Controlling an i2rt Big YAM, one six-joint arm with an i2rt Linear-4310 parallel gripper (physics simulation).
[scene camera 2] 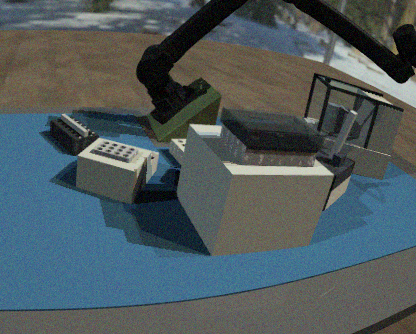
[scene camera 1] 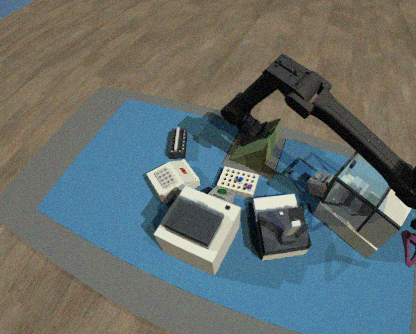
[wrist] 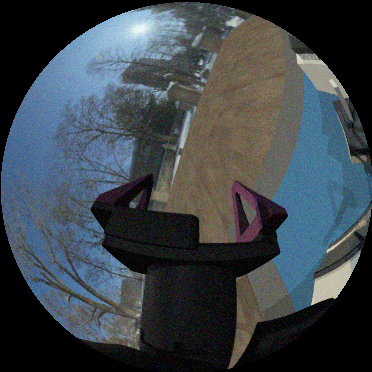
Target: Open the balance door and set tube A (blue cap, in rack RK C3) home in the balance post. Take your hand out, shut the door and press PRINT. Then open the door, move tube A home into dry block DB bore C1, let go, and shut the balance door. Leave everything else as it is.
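Frame: origin at the arm's base, x ahead, y left, z up, level; centimetres.
Seen in the pictures: gripper, between the fingertips: (wrist: 193, 180); arm's base, origin of its link: (scene camera 2: 175, 106) (scene camera 1: 255, 135).
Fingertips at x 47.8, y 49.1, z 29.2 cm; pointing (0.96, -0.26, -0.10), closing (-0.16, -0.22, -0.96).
Observation:
Pixels of each thing's middle, then the offset from my fingertips to it. "spot": a spot on its surface instead.
- balance, a spot on its surface: (scene camera 2: 372, 162) spot: dx -16.8, dy -3.7, dz -30.3 cm
- Tube A's blue cap, middle of its body: (scene camera 1: 240, 179) dx -26.6, dy -48.0, dz -29.7 cm
- white rack, middle of its body: (scene camera 2: 204, 153) (scene camera 1: 238, 182) dx -27.5, dy -49.0, dz -33.1 cm
- dry block, middle of its body: (scene camera 2: 119, 161) (scene camera 1: 173, 178) dx -19.5, dy -70.2, dz -31.1 cm
- large white box with a dark lid, middle of its body: (scene camera 2: 244, 159) (scene camera 1: 205, 215) dx -7.6, dy -52.0, dz -25.1 cm
- black strip holder, middle of its body: (scene camera 2: 73, 132) (scene camera 1: 177, 142) dx -36.6, dy -77.4, dz -32.2 cm
My gripper (wrist: 193, 180) is open and empty, its magenta fingers wide apart. In scene camera 1 one finger shows at the right edge, beside the balance; scene camera 2 does not show the gripper. The balance (scene camera 1: 345, 232) (scene camera 2: 372, 162) is a glass box with dark frame bars on a pale base; whether its door is open I cannot tell. Tube A's blue cap (scene camera 1: 240, 179) sits in the white rack (scene camera 1: 256, 180) (scene camera 2: 178, 146), near a purple cap. The dry block (scene camera 1: 167, 190) (scene camera 2: 105, 175) is a pale box with a grid of bores. The PRINT label is too small to read.
A large white box with a dark lid (scene camera 1: 215, 252) (scene camera 2: 270, 210) stands in front of the rack. A dark-topped device (scene camera 1: 275, 201) (scene camera 2: 340, 194) stands between it and the balance. A black strip holder (scene camera 1: 171, 150) (scene camera 2: 65, 142) lies back left. A green block (scene camera 1: 255, 152) (scene camera 2: 192, 117) surrounds the arm's base.

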